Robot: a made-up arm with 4 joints.
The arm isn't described. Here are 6 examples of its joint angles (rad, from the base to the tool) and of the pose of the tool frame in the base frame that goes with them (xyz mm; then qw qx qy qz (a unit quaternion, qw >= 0)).
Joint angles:
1: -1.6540 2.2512 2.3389 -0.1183
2: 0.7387 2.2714 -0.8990 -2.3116
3: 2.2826 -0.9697 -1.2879 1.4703
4: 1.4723 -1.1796 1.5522 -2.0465
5: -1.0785 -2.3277 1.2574 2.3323
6: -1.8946 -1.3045 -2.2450 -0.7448
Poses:
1: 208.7 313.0 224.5 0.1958 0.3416 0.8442 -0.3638
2: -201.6 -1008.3 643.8 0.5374 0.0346 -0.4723 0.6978
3: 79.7 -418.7 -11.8 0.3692 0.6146 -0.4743 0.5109
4: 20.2 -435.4 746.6 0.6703 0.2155 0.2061 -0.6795
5: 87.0 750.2 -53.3 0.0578 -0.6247 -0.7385 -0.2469
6: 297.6 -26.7 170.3 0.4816 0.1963 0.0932 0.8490
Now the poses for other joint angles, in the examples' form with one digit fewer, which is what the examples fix.
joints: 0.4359 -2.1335 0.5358 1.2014
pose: 181 -36 452 0.081 0.805 0.363 0.461
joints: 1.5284 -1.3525 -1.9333 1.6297
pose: -69 -472 349 0.644 0.309 -0.506 0.483
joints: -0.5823 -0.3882 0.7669 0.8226
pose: 84 21 455 0.861 0.067 0.336 -0.377
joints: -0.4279 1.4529 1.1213 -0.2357
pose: -104 10 295 0.445 -0.716 -0.485 -0.231
